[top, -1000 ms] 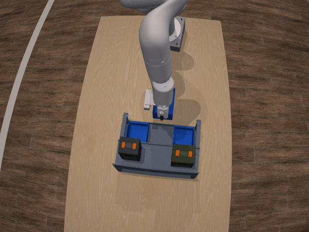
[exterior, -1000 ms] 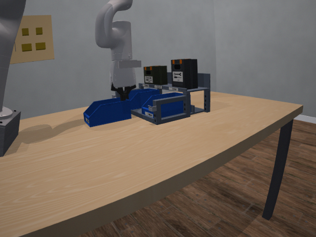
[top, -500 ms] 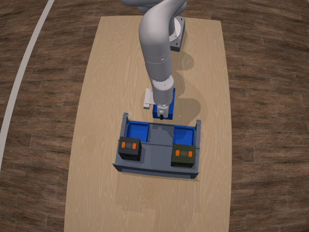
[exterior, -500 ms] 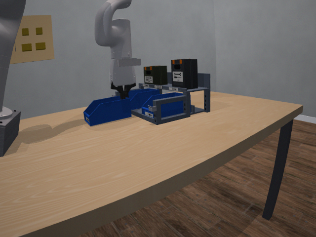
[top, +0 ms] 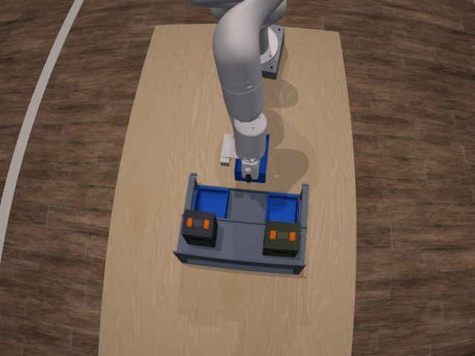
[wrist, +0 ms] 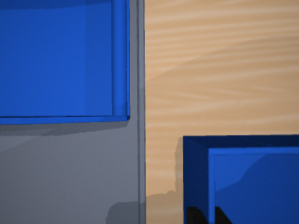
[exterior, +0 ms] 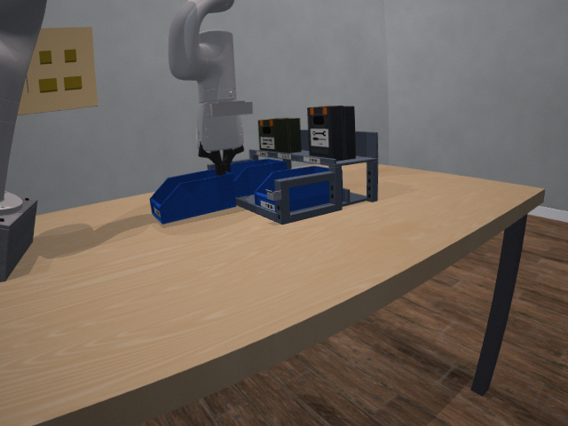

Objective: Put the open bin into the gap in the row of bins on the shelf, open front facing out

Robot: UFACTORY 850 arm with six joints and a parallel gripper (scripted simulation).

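My gripper is now 15 cm short of the grey shelf, 3 cm to the left of it and 2 cm above it. From my hand the other things lie so: dark green tool case (24 cm ahead, 7 cm to the left, 6 cm above); then black tool case (20 cm ahead, 15 cm to the right, 8 cm above).
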